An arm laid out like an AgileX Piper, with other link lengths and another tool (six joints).
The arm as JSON. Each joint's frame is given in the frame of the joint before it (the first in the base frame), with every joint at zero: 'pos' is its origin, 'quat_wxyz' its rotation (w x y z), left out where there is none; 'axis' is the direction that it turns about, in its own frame. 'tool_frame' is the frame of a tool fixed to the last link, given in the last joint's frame.
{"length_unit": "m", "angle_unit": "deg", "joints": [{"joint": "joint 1", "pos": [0.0, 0.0, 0.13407], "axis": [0.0, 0.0, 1.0]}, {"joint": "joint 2", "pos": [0.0, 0.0, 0.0], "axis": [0.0, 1.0, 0.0]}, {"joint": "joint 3", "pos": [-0.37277, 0.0, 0.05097], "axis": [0.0, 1.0, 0.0]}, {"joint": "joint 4", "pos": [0.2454, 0.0, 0.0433], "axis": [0.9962, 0.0, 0.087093]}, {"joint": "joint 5", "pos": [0.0, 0.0, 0.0], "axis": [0.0, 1.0, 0.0]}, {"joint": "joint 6", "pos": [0.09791, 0.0, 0.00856], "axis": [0.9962, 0.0, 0.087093]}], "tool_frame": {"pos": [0.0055, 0.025, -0.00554], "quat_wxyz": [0.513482, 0.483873, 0.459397, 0.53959]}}
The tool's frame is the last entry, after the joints.
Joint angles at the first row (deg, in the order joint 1, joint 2, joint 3, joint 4, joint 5, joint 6):
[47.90 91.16 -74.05 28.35 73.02 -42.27]
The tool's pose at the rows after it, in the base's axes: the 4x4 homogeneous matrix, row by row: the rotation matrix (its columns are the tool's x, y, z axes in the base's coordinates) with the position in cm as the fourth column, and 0 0 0 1 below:
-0.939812 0.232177 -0.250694 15.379; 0.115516 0.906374 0.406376 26.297; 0.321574 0.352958 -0.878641 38.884; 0 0 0 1
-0.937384 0.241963 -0.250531 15.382; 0.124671 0.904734 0.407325 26.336; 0.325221 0.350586 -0.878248 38.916; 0 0 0 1
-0.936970 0.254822 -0.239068 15.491; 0.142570 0.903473 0.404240 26.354; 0.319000 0.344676 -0.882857 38.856; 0 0 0 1
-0.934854 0.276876 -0.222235 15.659; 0.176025 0.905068 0.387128 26.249; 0.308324 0.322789 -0.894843 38.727; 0 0 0 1
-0.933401 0.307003 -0.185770 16.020; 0.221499 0.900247 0.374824 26.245; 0.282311 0.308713 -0.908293 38.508; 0 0 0 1
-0.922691 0.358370 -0.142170 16.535; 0.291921 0.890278 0.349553 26.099; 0.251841 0.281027 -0.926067 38.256; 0 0 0 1
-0.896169 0.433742 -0.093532 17.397; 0.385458 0.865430 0.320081 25.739; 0.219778 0.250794 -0.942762 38.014; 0 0 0 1
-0.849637 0.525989 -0.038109 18.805; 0.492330 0.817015 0.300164 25.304; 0.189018 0.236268 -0.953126 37.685; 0 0 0 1
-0.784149 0.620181 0.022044 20.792; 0.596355 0.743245 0.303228 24.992; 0.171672 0.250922 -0.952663 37.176; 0 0 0 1
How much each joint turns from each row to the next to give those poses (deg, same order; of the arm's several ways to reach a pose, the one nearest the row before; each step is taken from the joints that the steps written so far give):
[0.00 0.01 0.00 -0.33 -0.37 0.44]
[0.00 0.01 -0.05 0.05 0.00 0.59]
[0.00 0.00 0.00 -0.64 -0.37 1.02]
[-0.02 0.00 0.00 -1.58 -0.03 2.04]
[-0.01 0.03 0.04 -2.14 -1.10 2.60]
[-0.21 0.01 0.02 -3.02 -0.77 4.16]
[-0.90 0.04 0.01 -3.26 -0.59 5.16]
[-1.78 0.30 0.00 -2.82 -1.36 5.32]
[-2.55 0.81 0.04 -1.53 -2.97 4.60]

